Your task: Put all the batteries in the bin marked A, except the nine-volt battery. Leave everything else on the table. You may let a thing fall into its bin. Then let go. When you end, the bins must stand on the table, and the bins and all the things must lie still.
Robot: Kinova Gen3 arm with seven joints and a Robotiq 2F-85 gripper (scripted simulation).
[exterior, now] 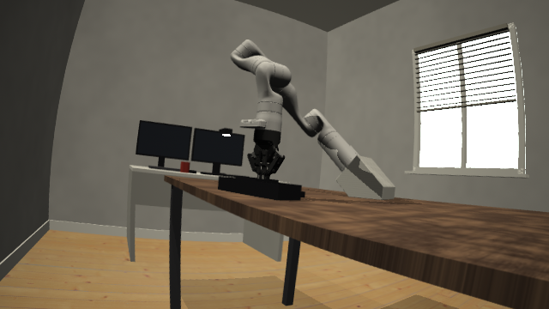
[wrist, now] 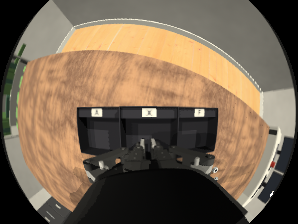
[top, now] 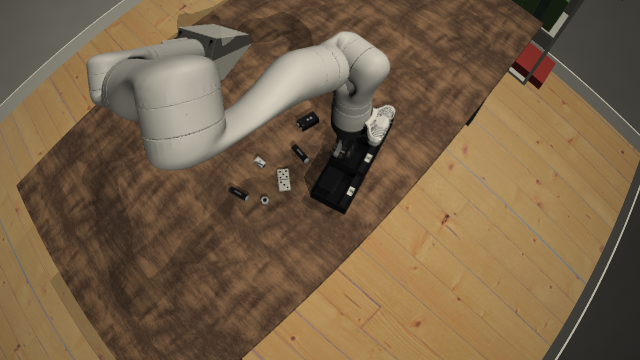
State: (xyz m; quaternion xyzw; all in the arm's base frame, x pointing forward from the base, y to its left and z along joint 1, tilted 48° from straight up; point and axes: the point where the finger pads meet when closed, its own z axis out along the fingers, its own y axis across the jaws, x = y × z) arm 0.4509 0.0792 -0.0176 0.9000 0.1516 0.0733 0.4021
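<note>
My hand is 120 mm past the black nine-volt battery and 30 mm above it. The rest, counted from my hand: metal nut: 70 mm behind, 200 mm to the right, 30 mm below; white domino: 70 mm behind, 140 mm to the right, 30 mm below; grey metal piece: 130 mm behind, 140 mm to the right, 30 mm below.
</note>
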